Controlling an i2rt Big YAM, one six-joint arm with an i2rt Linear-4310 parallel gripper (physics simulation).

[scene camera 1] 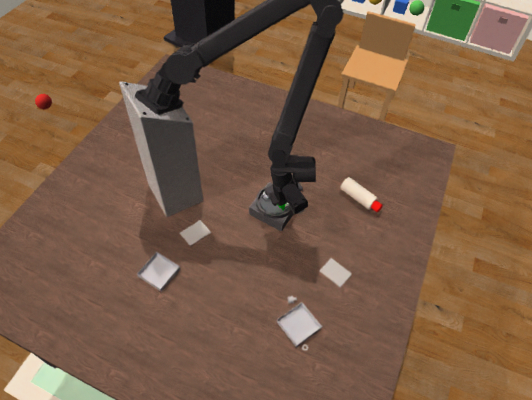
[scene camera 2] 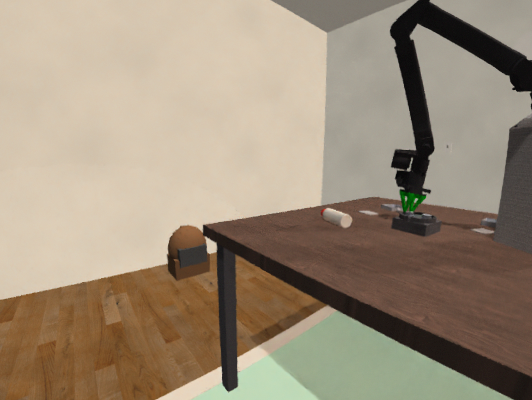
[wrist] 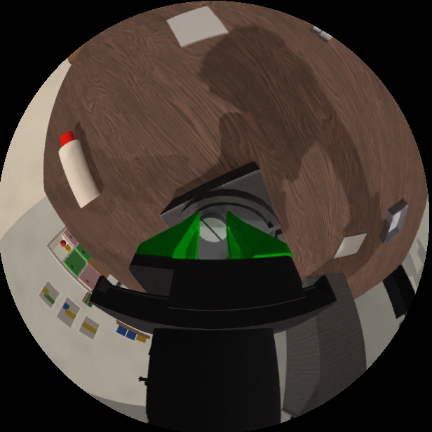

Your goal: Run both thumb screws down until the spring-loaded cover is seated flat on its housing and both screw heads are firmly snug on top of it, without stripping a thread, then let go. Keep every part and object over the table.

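Pixels of known places: gripper, fingertip midpoint: [scene camera 1: 286, 206] [scene camera 2: 407, 212]; arm's base, origin of the base link: [scene camera 1: 158, 101].
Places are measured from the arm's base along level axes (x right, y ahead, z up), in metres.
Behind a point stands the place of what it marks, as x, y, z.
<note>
The dark square housing [scene camera 1: 266, 218] @[-0.072, 0.321, -0.370] [scene camera 2: 416, 228] @[-0.195, 0.280, -0.377] [wrist: 254, 181] stands on the table, with the round grey cover [scene camera 1: 268, 205] @[-0.106, 0.304, -0.349] on top. My gripper [scene camera 1: 282, 205] @[-0.131, 0.355, -0.341] [scene camera 2: 410, 212] @[-0.131, 0.355, -0.341] [wrist: 212, 216] points down over the cover. Its green fingers are shut on one thumb screw [wrist: 212, 230], a pale round head with a slot, seen between the fingertips in the wrist view. The other thumb screw [scene camera 1: 265, 196] @[-0.121, 0.281, -0.336] shows as a small pale spot on the cover's far left side in scene camera 1. The wrist view does not show it. Whether the cover lies flat, and how tight the heads are, I cannot tell.
A white bottle [scene camera 1: 359, 193] @[-0.329, 0.519, -0.353] [scene camera 2: 337, 218] @[-0.375, 0.480, -0.367] [wrist: 80, 172] with a red cap lies beside the housing. Two shallow trays [scene camera 1: 159, 271] @[0.261, 0.161, -0.398] [scene camera 1: 299, 325] @[0.155, 0.595, -0.398], two pale flat squares [scene camera 1: 195, 232] @[0.092, 0.160, -0.395] [scene camera 1: 335, 272] @[-0.049, 0.594, -0.395], a small pale part [scene camera 1: 292, 299] @[0.107, 0.539, -0.379] and a small ring [scene camera 1: 302, 348] @[0.205, 0.637, -0.397] lie on the table.
</note>
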